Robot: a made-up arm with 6 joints. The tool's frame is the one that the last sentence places. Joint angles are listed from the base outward.
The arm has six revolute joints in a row. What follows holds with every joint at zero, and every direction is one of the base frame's. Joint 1 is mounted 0.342 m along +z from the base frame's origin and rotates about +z. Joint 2 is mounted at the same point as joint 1 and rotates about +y. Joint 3 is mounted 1.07 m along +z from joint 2 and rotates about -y. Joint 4 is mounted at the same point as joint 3 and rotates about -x. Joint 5 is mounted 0.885 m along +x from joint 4 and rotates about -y. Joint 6 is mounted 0.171 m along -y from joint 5 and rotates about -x. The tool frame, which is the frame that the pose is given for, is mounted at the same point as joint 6; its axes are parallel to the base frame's.
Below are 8 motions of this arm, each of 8 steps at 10 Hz.
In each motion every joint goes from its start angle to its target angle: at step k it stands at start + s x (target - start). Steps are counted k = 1, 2, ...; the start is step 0. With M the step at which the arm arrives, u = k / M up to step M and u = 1 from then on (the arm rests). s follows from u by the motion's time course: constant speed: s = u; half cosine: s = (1 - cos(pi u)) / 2; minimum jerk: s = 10 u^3 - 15 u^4 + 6 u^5.
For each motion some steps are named. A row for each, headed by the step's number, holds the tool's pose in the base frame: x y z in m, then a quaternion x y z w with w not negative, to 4 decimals.
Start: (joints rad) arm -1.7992 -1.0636 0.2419 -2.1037 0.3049 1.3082
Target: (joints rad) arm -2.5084 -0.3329 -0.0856 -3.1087 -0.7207 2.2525
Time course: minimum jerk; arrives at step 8
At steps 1, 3, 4, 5, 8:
1: 0.2155 0.5058 1.6820 -0.1752 -0.6361 -0.5117 0.5503
3: 0.2135 0.1725 1.7272 -0.1814 -0.5343 -0.5771 0.5904
4: 0.1202 -0.0848 1.7195 -0.1929 -0.4872 -0.6137 0.5906
5: -0.0435 -0.2883 1.6722 -0.2214 -0.4741 -0.6483 0.5532
8: -0.3098 -0.4394 1.5644 -0.2836 -0.4782 -0.7024 0.4443

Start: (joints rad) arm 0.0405 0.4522 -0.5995 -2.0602 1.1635 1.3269
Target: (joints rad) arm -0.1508 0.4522 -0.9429 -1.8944 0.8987 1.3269
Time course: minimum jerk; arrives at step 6
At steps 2, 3, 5, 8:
2: 0.7115 0.0753 0.4400 -0.0325 0.4726 -0.5976 0.6469
3: 0.6239 0.0333 0.4188 -0.0406 0.5075 -0.5797 0.6362
5: 0.4769 -0.0133 0.4048 -0.0429 0.5687 -0.5452 0.6144
8: 0.4655 -0.0157 0.4047 -0.0425 0.5735 -0.5423 0.6125

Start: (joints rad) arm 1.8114 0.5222 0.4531 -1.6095 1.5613 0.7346
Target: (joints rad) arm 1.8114 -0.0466 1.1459 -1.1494 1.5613 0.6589
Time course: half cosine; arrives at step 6
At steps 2, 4, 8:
2: -0.2963 1.2625 1.3861 0.5232 0.0280 0.1181 0.8435
4: -0.1390 0.7828 1.9833 0.7772 -0.0597 0.0810 0.6212
8: -0.0326 0.4265 2.1756 0.8676 -0.1044 0.0338 0.4850

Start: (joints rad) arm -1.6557 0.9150 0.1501 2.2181 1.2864 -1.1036
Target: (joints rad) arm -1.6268 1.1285 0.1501 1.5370 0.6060 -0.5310
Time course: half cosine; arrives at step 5
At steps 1, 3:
1: -0.0366 -1.5904 0.4523 0.0877 0.3223 0.0010 0.9426
3: -0.0720 -1.6080 0.2777 0.0042 0.3325 -0.1866 0.9245

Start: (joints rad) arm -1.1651 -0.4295 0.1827 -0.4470 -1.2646 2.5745
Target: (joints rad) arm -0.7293 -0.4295 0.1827 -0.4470 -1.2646 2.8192
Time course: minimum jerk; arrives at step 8
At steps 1, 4, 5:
1: -0.0124 -0.3561 1.7629 -0.7587 0.3946 0.0835 0.5116
4: 0.0624 -0.3508 1.7629 -0.8242 0.3039 0.1551 0.4520
5: 0.0964 -0.3430 1.7629 -0.8500 0.2582 0.1842 0.4207

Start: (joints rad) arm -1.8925 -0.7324 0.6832 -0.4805 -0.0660 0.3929
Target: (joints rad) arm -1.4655 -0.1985 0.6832 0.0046 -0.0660 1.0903
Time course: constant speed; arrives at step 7
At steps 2, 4, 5, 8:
2: -0.1056 0.2903 2.0632 -0.5041 -0.2709 -0.6720 0.4700
4: -0.1655 0.0323 2.0933 -0.5249 -0.1389 -0.7025 0.4601
5: -0.1712 -0.1012 2.0957 -0.5403 -0.0698 -0.7039 0.4558
8: -0.1331 -0.3671 2.0746 -0.5816 0.0679 -0.6779 0.4445

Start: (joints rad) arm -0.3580 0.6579 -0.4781 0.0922 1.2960 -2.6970
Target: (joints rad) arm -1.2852 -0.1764 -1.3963 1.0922 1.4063 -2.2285
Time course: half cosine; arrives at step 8
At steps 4, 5, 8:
4: 0.3607 -0.5961 0.6001 0.8907 -0.1319 -0.0034 0.4351
5: 0.1820 -0.5067 0.6300 0.8613 -0.1184 -0.0260 0.4934
8: -0.0026 -0.2707 0.6165 0.8138 -0.0899 -0.0616 0.5708

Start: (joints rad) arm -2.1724 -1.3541 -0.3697 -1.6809 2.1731 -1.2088
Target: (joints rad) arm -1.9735 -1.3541 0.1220 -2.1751 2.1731 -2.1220
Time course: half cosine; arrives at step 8
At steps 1, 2, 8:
1: 0.2567 0.3408 1.2271 0.4514 0.8087 -0.3525 0.1338
2: 0.2770 0.3725 1.2598 0.4258 0.7936 -0.4130 0.1355
8: 0.4112 0.7174 1.4398 0.2355 0.5204 -0.7886 0.2276

